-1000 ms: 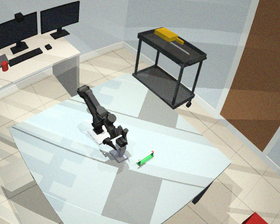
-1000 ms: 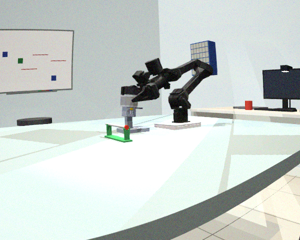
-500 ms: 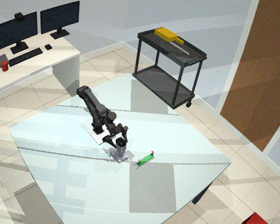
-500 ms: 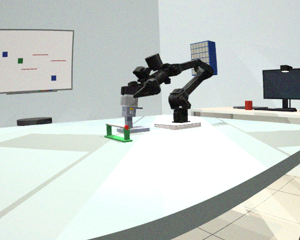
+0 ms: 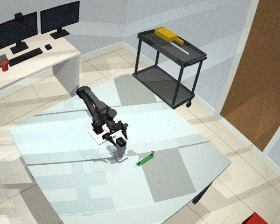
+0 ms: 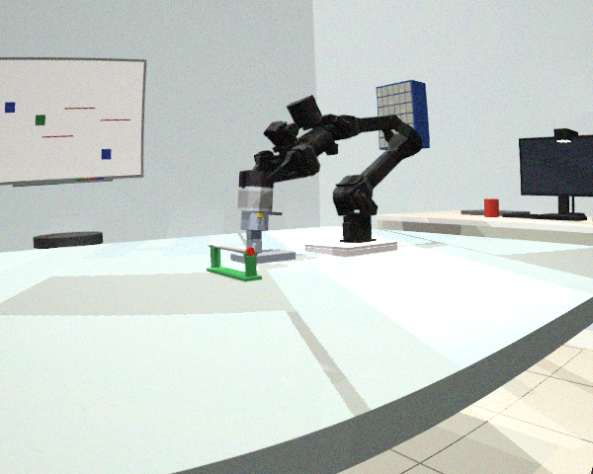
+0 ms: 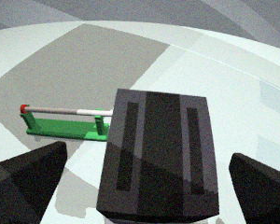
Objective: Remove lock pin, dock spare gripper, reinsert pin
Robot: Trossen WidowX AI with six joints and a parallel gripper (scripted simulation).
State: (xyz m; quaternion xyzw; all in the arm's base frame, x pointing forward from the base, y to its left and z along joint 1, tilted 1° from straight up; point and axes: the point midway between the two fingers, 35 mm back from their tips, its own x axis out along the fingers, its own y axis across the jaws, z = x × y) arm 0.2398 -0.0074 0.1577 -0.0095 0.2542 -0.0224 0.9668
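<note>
My gripper tip is now 3 cm above the spare gripper. Round my gripper tip: grey mount (1 cm behind, 11 cm below); green cradle (13 cm ahead, 12 cm to the left, 13 cm below).
</note>
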